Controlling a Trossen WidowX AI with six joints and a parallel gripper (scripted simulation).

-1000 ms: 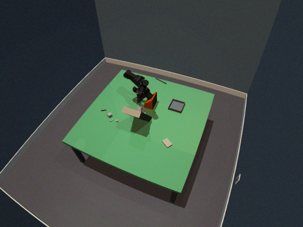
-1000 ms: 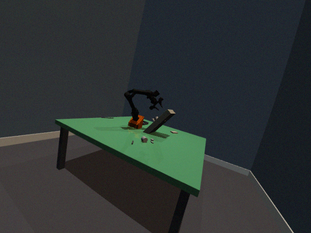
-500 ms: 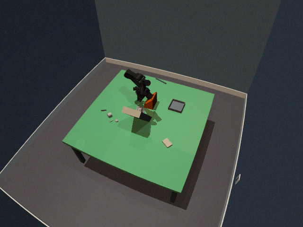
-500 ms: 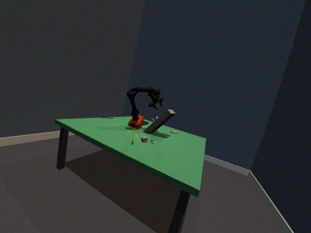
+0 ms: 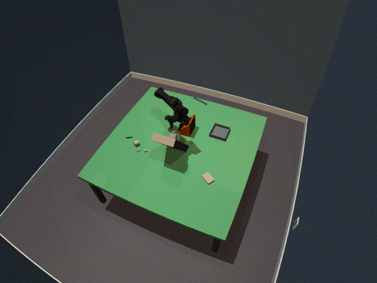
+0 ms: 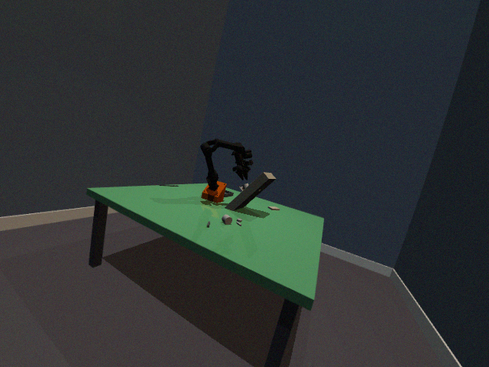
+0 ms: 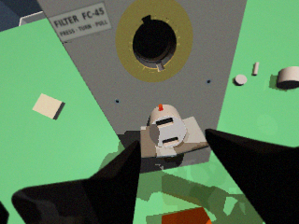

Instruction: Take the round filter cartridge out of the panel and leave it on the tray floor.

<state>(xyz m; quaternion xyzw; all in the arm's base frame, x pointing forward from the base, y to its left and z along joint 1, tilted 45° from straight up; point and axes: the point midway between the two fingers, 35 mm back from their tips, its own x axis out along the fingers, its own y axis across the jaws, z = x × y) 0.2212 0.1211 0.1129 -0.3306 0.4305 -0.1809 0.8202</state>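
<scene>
Right now my gripper tip is 2 cm short of the round filter cartridge and 4 cm above it. Round my gripper tip: tan service panel: 6 cm ahead, 7 cm below; then grey tray: 32 cm behind, 28 cm to the left, 21 cm below; then tan block: 18 cm ahead, 36 cm to the left, 22 cm below.
</scene>
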